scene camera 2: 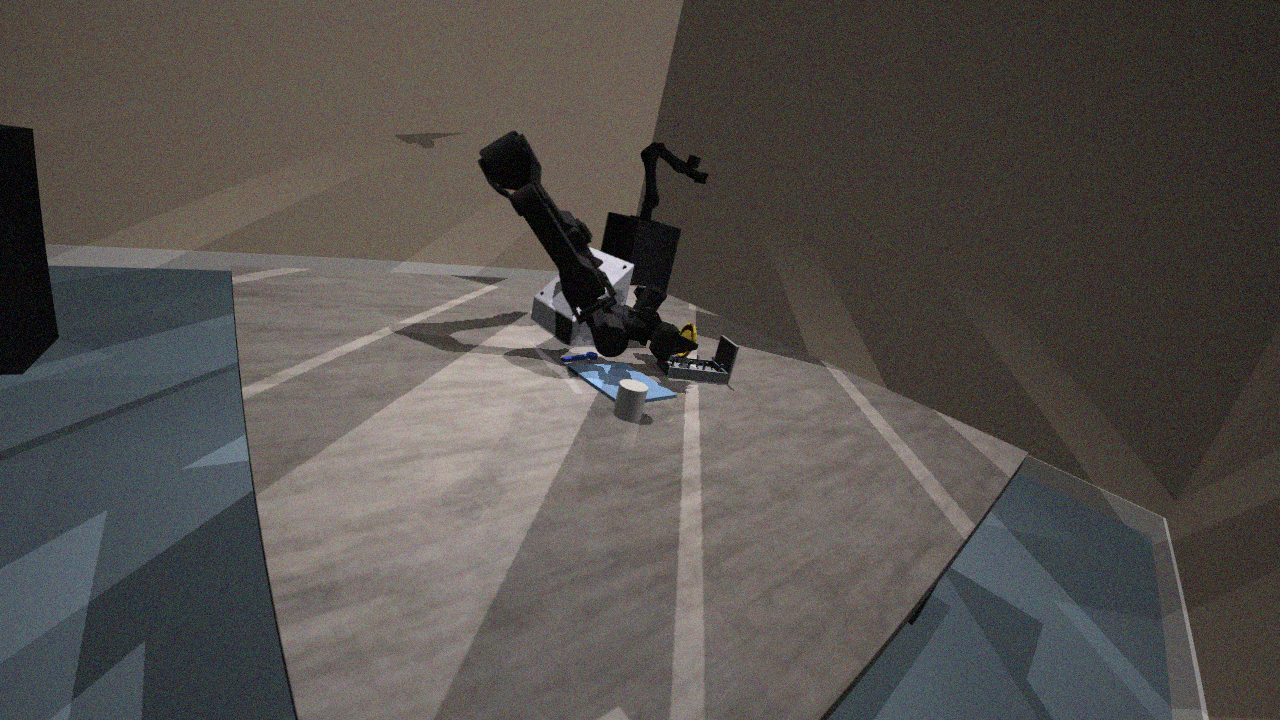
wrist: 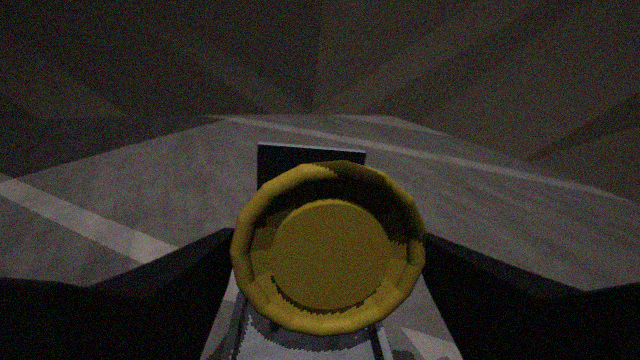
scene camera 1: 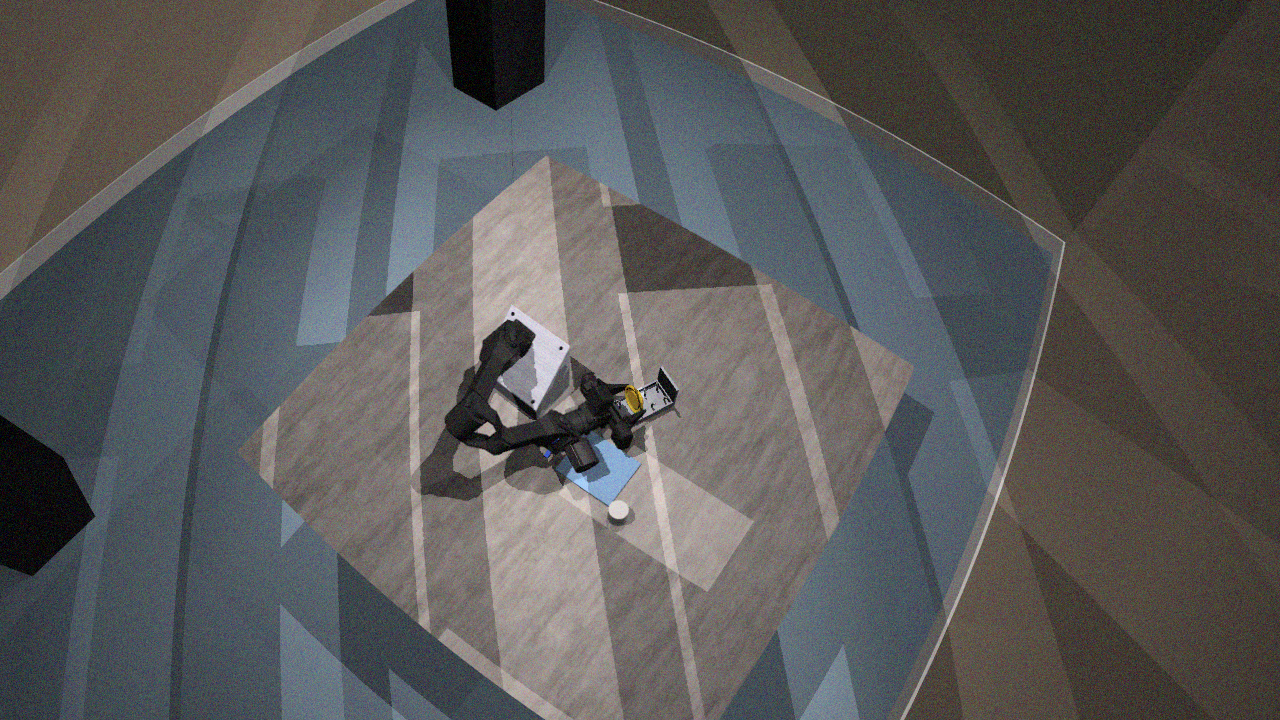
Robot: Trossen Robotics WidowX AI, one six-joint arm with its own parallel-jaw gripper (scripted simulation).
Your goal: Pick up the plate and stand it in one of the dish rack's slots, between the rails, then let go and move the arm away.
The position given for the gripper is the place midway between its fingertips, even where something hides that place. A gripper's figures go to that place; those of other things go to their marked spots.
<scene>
The gripper (scene camera 1: 637,398): 1.58 m from the lens. A grey dish rack (scene camera 1: 659,395) is 1.66 m from the lens.
</scene>
